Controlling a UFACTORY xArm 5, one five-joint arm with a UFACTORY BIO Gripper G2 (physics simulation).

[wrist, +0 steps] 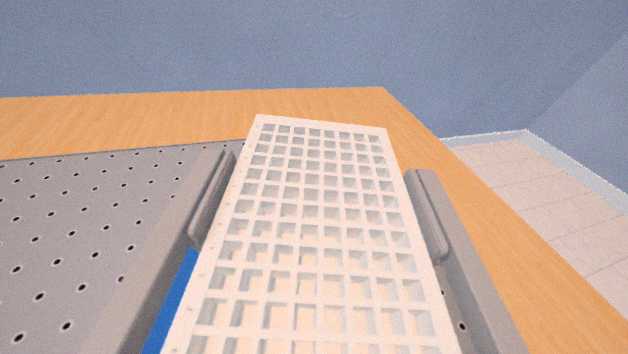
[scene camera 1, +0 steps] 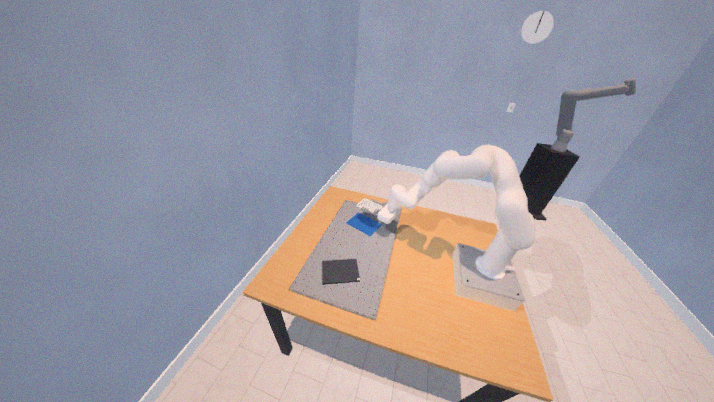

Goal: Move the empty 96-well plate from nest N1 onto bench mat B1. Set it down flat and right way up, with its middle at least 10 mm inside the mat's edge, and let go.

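Where they show: hand, tool point: (wrist: pixel 320 205) (scene camera 1: pixel 369 205); arm's base, link origin: (scene camera 1: pixel 489 267).
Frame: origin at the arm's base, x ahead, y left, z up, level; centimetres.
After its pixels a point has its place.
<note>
The white 96-well plate (scene camera 1: pixel 370 205) @(y -31.4, x 57.2, z 3.4 cm) (wrist: pixel 320 220) @(y -30.3, x 56.9, z 3.8 cm) is right way up between the fingers of my gripper (wrist: pixel 320 215) @(y -30.8, x 57.7, z 3.6 cm), which is shut on its two long sides. The plate is held above the grey board, near its back end. The blue bench mat B1 (scene camera 1: pixel 365 224) @(y -26.6, x 58.7, z -7.0 cm) (wrist: pixel 172 302) @(y -21.2, x 60.0, z -7.0 cm) lies on the board; in the scene view it shows just in front of the plate, and in the wrist view a strip of it shows to the left, below the plate. The dark nest N1 (scene camera 1: pixel 340 271) @(y 8.4, x 66.8, z -6.0 cm) lies near the board's front end and holds no plate.
The grey perforated board (scene camera 1: pixel 320 250) @(y -2.8, x 79.0, z -7.2 cm) (wrist: pixel 90 245) @(y -15.3, x 67.3, z -7.2 cm) lies on the wooden table (scene camera 1: pixel 425 310) @(y 19.4, x 29.7, z -8.5 cm) (wrist: pixel 150 115) @(y -18.6, x 89.5, z -8.5 cm). The table's edge is close on the right in the wrist view. The arm's base plate (scene camera 1: pixel 470 290) @(y 11.4, x 11.2, z -2.6 cm) is at the right. A black stand (scene camera 1: pixel 547 175) with a grey arm is behind.
</note>
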